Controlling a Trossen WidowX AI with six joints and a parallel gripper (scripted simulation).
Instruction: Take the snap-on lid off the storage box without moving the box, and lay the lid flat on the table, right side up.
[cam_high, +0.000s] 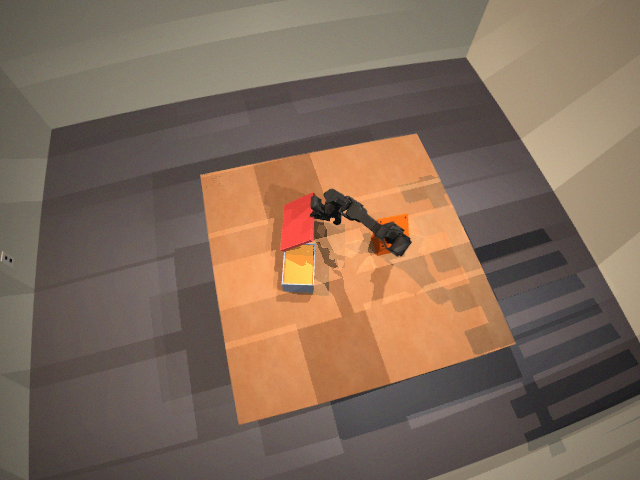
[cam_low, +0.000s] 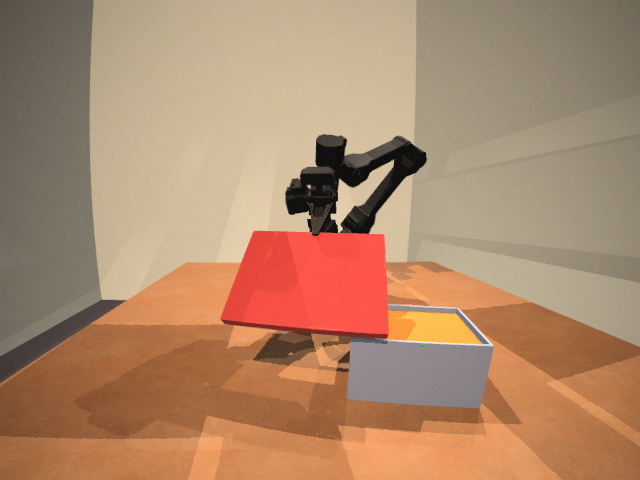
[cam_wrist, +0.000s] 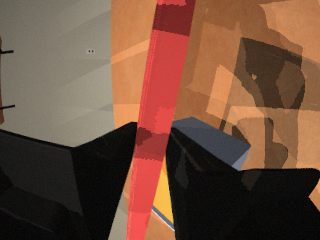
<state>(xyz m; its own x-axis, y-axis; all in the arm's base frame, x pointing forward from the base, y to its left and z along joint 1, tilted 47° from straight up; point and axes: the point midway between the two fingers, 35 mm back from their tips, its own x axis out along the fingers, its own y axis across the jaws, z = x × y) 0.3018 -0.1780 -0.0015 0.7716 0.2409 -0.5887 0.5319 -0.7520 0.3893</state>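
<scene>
Right now my gripper tip is 60 mm short of the red lid, 20 mm to the left of it and 50 mm above it. Round my gripper tip: grey storage box: 110 mm ahead, 150 mm to the left, 180 mm below.
</scene>
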